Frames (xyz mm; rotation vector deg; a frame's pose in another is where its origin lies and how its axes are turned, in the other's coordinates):
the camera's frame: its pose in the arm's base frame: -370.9 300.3 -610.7 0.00 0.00 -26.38
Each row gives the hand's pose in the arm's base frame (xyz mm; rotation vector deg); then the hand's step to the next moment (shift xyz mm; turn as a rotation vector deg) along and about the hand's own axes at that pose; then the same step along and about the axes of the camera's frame.
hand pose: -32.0 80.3 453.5 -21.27 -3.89 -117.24
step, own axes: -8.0 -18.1 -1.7 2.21 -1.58 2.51
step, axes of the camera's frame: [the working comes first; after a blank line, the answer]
step, axes of the arm's base frame: -12.6 15.3 -2.0 -1.76 -0.60 3.20

-18.0 8.1 -2.0 -1.31 -1.32 3.20
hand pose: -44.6 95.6 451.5 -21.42 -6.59 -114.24
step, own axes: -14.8 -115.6 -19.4 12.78 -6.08 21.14
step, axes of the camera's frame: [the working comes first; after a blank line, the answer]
step, axes of the arm's base frame: -101.5 58.9 -13.2 -6.05 -3.18 24.50

-117.2 7.7 -13.2 -4.01 -5.54 24.50
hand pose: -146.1 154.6 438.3 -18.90 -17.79 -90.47
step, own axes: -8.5 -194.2 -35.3 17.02 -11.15 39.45
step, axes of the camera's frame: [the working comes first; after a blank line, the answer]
step, axes of the arm's base frame: -194.5 0.4 -34.7 -10.91 0.33 43.03

-174.4 -86.1 -34.7 -9.92 -4.55 43.03
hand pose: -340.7 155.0 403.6 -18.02 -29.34 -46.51
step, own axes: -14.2 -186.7 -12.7 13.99 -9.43 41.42
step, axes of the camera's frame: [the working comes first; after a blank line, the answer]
step, axes of the arm's base frame: -145.1 -118.9 -4.7 -11.97 4.19 42.89

-77.2 -171.0 -4.7 -12.58 -1.57 42.89
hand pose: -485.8 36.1 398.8 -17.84 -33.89 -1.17
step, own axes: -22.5 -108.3 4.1 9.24 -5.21 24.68
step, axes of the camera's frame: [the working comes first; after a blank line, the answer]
step, axes of the arm's base frame: -32.6 -103.6 21.4 -6.34 2.95 25.94

16.8 -107.3 21.4 -6.99 -0.18 25.94
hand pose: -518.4 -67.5 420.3 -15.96 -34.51 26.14
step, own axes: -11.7 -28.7 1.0 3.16 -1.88 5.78
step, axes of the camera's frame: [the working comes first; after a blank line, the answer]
step, axes of the arm's base frame: 0.3 -30.4 6.1 -0.54 0.61 6.80

13.8 -27.1 6.1 -0.75 0.30 6.80
